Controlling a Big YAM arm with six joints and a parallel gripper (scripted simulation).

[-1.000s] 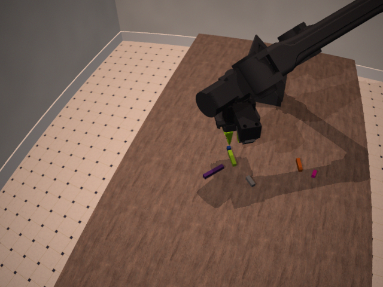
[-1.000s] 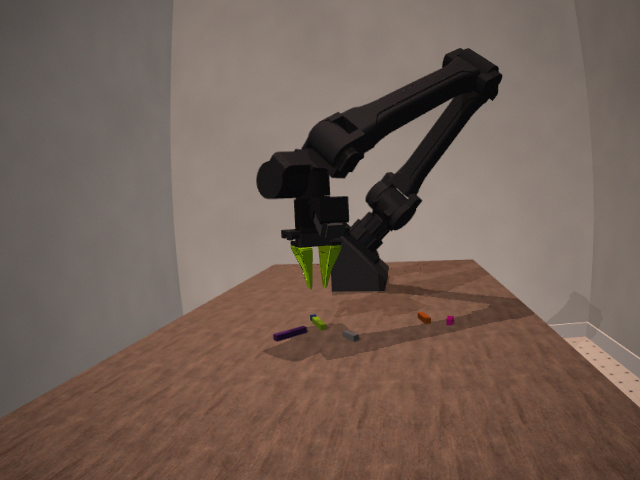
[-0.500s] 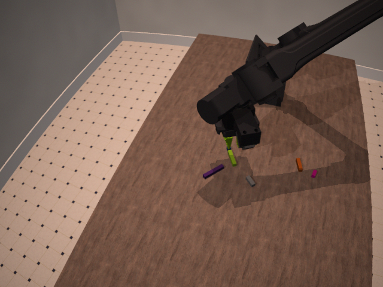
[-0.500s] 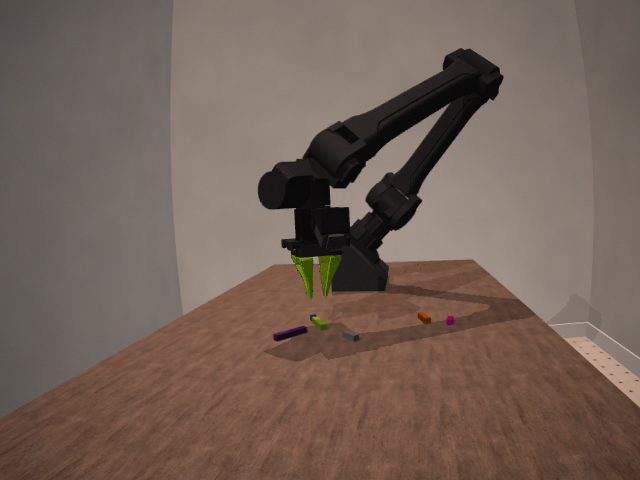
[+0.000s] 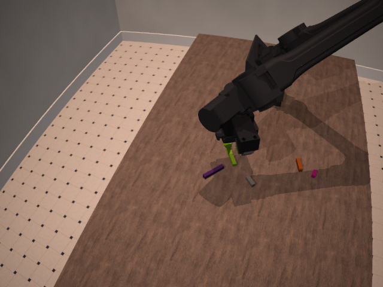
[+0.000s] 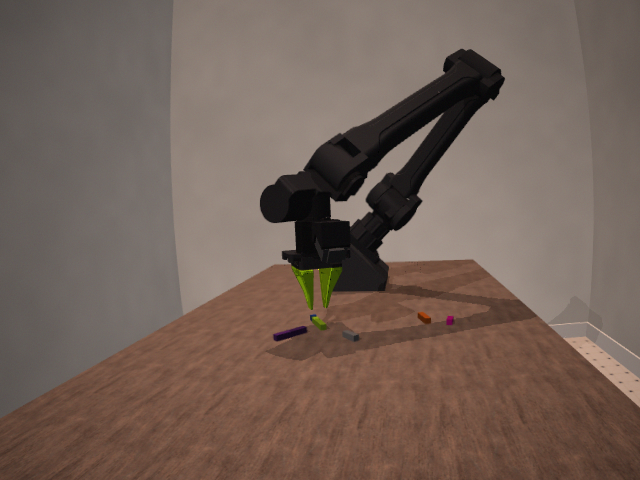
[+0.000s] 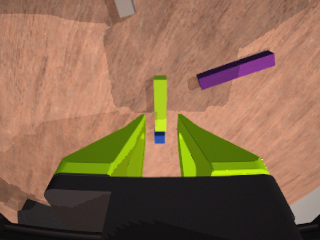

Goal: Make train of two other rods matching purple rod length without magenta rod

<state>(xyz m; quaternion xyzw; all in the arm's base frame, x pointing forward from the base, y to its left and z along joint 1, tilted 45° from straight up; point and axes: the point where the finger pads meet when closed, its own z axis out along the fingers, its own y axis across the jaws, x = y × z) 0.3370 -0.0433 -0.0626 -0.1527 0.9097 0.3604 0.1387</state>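
My gripper is now 4 cm above the lime rod. The rest, counted from my hand: grey rod 7 cm ahead, 5 cm to the left, 4 cm below; then blue rod 4 cm below, 4 cm behind, 1 cm to the right; then purple rod 5 cm ahead, 4 cm to the right, 4 cm below.
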